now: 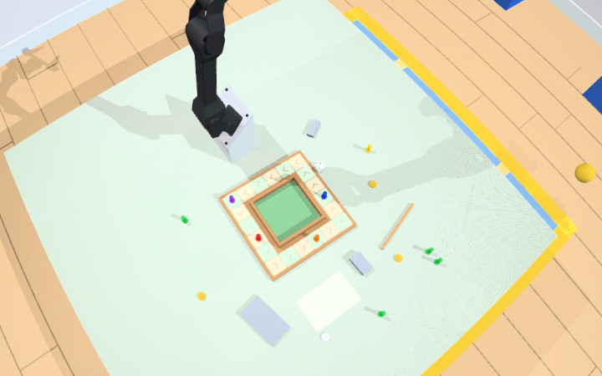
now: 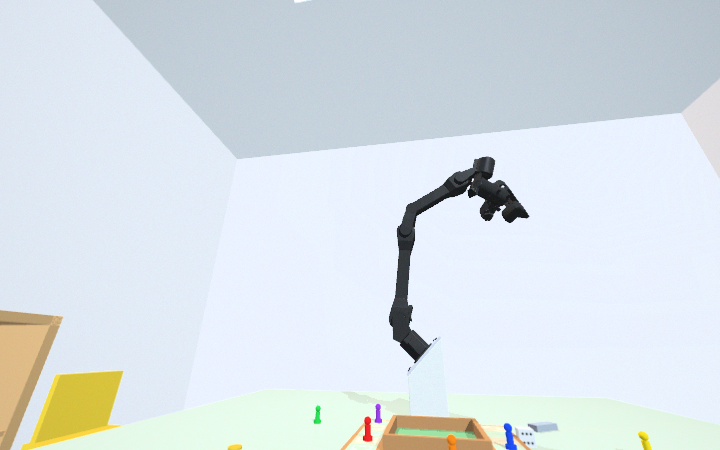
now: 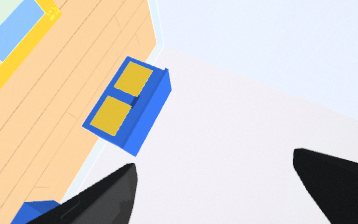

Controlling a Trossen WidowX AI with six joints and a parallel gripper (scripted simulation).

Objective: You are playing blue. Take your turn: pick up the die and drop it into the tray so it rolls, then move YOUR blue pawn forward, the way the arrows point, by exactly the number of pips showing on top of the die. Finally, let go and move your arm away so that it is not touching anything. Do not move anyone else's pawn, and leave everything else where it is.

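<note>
Now: the white die 580 mm below my gripper tip, 290 mm ahead of it and 240 mm to the right of it. The rest, counted from my gripper tip: blue pawn 560 mm below, 360 mm ahead, 290 mm to the right; then purple pawn 560 mm below, 500 mm to the right, 200 mm ahead; then orange pawn 560 mm below, 440 mm ahead, 390 mm to the right.
</note>
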